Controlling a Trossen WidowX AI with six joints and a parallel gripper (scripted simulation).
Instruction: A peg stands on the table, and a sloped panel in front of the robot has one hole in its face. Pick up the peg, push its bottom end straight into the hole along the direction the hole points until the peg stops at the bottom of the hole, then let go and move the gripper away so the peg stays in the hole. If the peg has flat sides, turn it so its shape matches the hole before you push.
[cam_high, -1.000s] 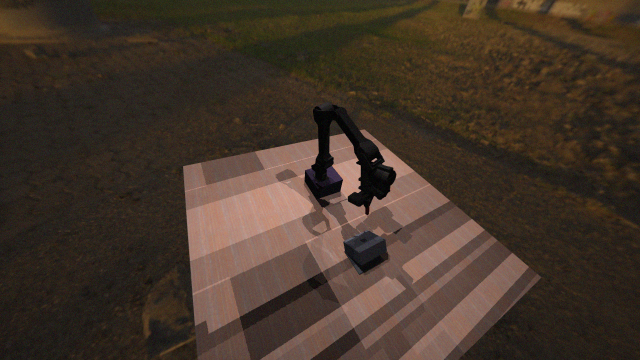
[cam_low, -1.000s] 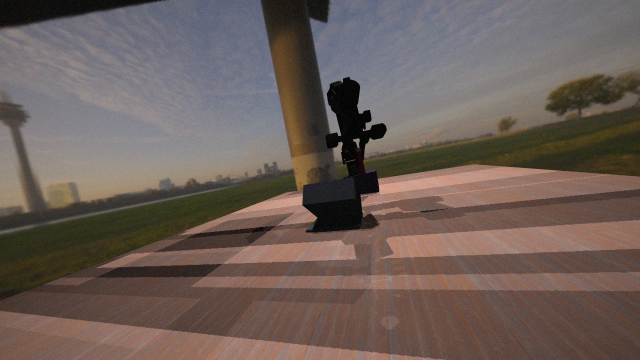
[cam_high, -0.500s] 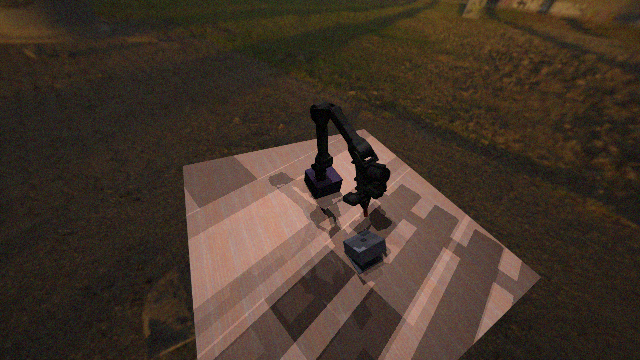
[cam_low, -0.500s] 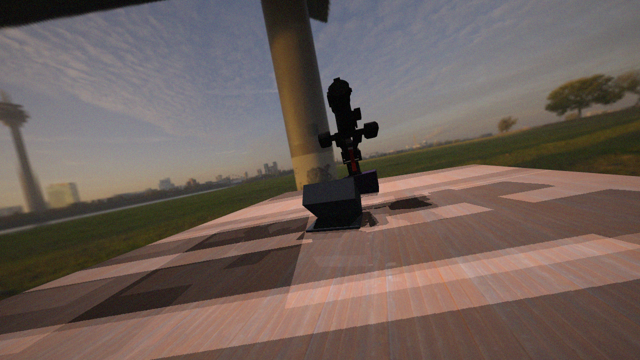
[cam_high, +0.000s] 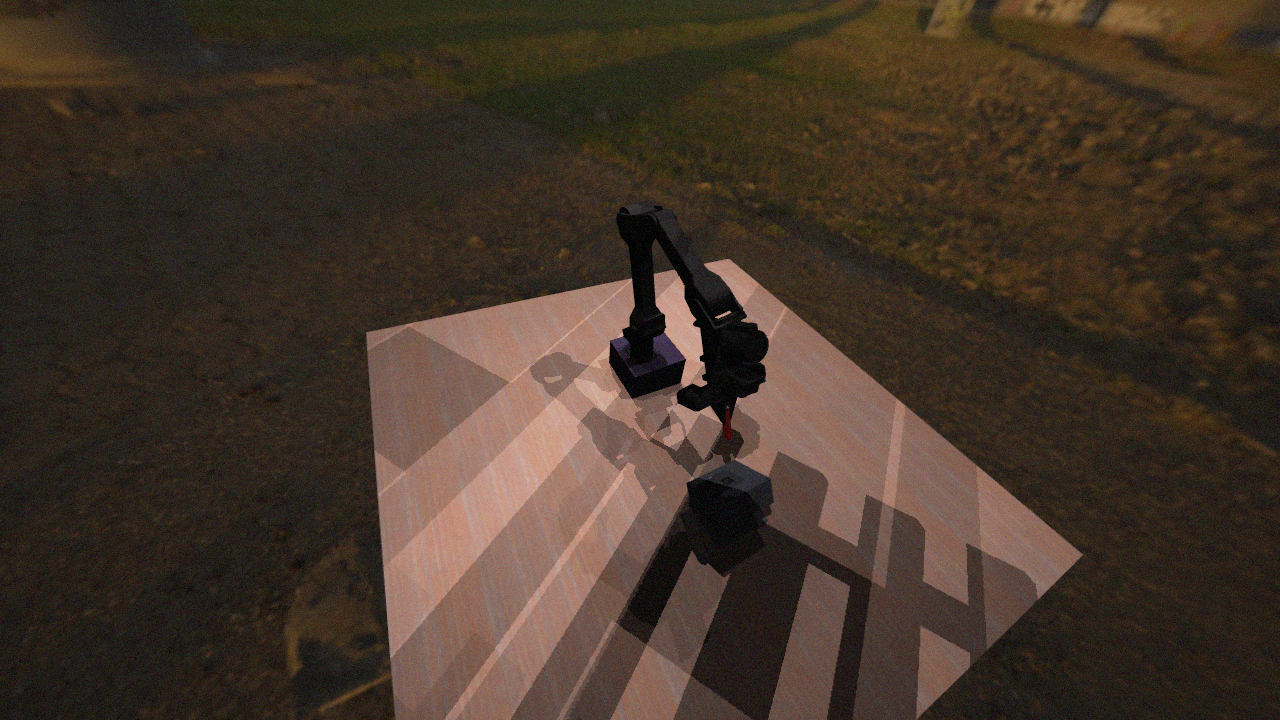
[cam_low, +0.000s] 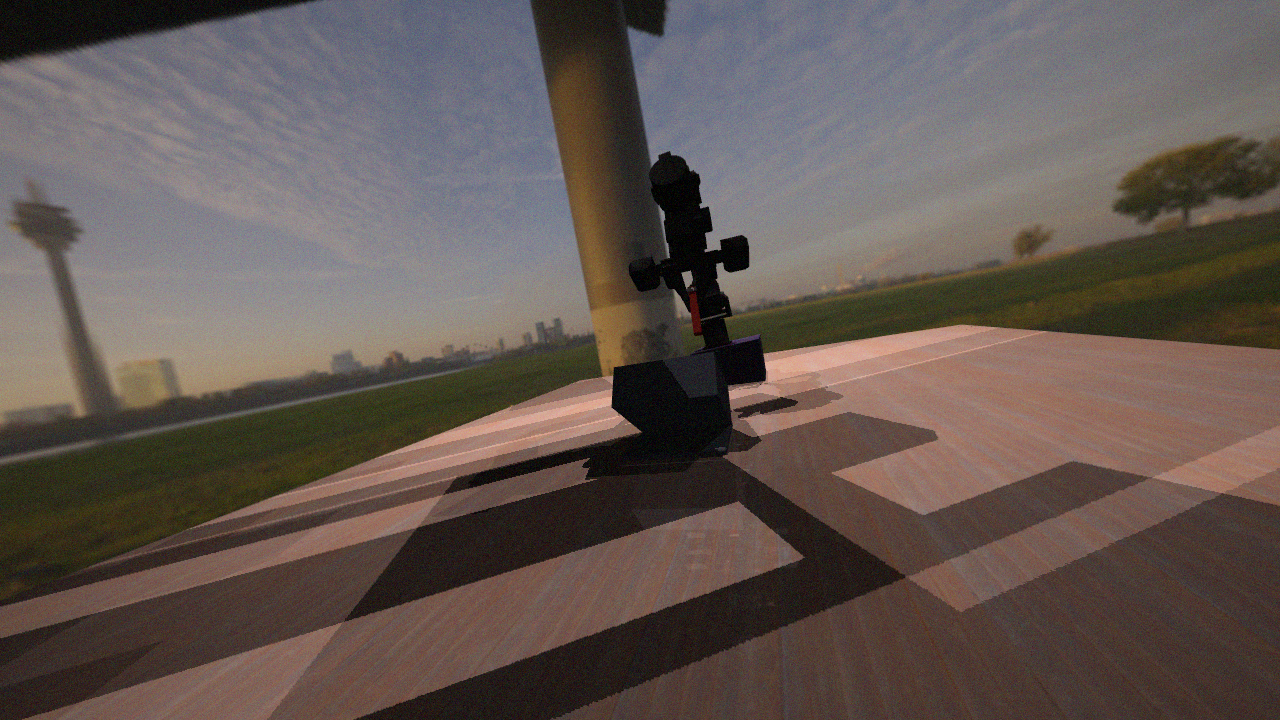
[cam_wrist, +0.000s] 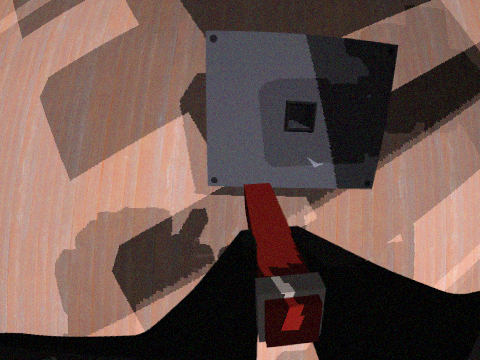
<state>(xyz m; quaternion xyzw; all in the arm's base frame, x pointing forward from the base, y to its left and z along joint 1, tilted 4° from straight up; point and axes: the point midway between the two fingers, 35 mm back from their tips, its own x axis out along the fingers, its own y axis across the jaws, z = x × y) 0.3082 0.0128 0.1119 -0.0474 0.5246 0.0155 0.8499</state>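
The sloped grey panel block lies 90 mm ahead of my gripper tip, 30 mm to the right of it and 110 mm below it. Also, from my gripper tip: peg 10 mm behind, 20 mm above.
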